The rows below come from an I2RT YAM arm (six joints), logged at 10 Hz.
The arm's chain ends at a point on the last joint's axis. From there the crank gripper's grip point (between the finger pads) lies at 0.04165 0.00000 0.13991 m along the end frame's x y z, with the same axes.
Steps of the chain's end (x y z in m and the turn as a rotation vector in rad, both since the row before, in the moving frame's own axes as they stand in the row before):
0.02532 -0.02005 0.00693 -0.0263 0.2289 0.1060
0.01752 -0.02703 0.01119 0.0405 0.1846 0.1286
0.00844 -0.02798 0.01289 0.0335 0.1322 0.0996
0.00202 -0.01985 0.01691 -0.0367 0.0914 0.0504
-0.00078 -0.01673 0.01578 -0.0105 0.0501 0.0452
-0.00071 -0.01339 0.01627 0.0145 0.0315 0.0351
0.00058 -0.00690 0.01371 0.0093 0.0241 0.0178
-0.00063 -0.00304 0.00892 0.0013 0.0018 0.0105
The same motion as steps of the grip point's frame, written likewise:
0.05549 -0.01048 -0.00625 -0.0263 0.2289 0.1060
0.04244 -0.02553 0.00119 0.0405 0.1846 0.1286
0.02651 -0.02751 0.00618 0.0335 0.1322 0.0996
0.01443 -0.01238 0.01239 -0.0367 0.0914 0.0504
0.00610 -0.01323 0.01350 -0.0105 0.0501 0.0452
0.00368 -0.01387 0.01489 0.0145 0.0315 0.0351
0.00394 -0.00743 0.01266 0.0093 0.0241 0.0178
-0.00038 -0.00278 0.00884 0.0013 0.0018 0.0105

